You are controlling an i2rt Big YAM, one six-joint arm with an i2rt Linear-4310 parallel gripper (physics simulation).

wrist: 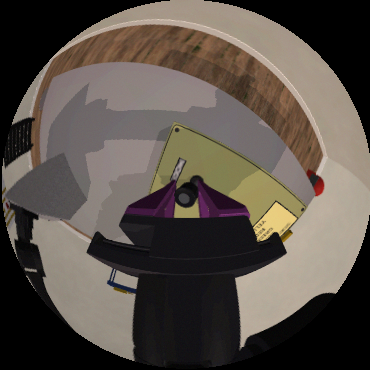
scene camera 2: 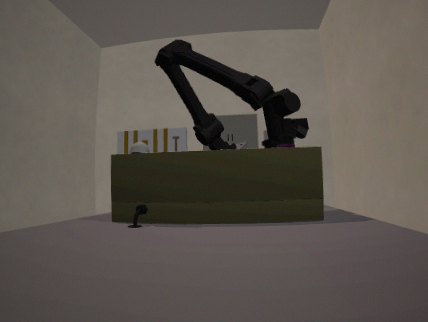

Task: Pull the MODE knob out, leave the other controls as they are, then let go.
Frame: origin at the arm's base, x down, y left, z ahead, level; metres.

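Seen in the pictures: gripper, fingertip midpoint: (wrist: 186, 183).
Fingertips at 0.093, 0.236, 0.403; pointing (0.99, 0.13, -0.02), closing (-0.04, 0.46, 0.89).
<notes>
A point is followed by its place in that frame, as x, y, z.
The MODE knob (wrist: 185, 196) @(0.071, 0.232, 0.403) is a black knob with a grey cap in the wrist view, standing off a yellow-green panel (wrist: 220, 167) @(0.120, 0.269, 0.442). A small label (wrist: 178, 169) @(0.141, 0.231, 0.393) sits beside it on the panel; its lettering is hard to read. My gripper (wrist: 186, 183) @(0.094, 0.236, 0.403) (scene camera 2: 230, 147) has its purple fingers shut on the knob from both sides. How far the knob stands out from the panel is hard to tell. In the scene view the knob is hidden behind the gripper and the table edge.
A yellow text label (wrist: 275, 220) @(0.067, 0.252, 0.569) is at the panel's lower right. A red object (wrist: 318, 184) stands beyond the panel's right corner. In the scene view a white dome (scene camera 2: 140, 147) @(0.033, -0.118, 0.612) stands on the olive bench (scene camera 2: 215, 175) @(0.107, 0.071, 0.625), left of the arm.
</notes>
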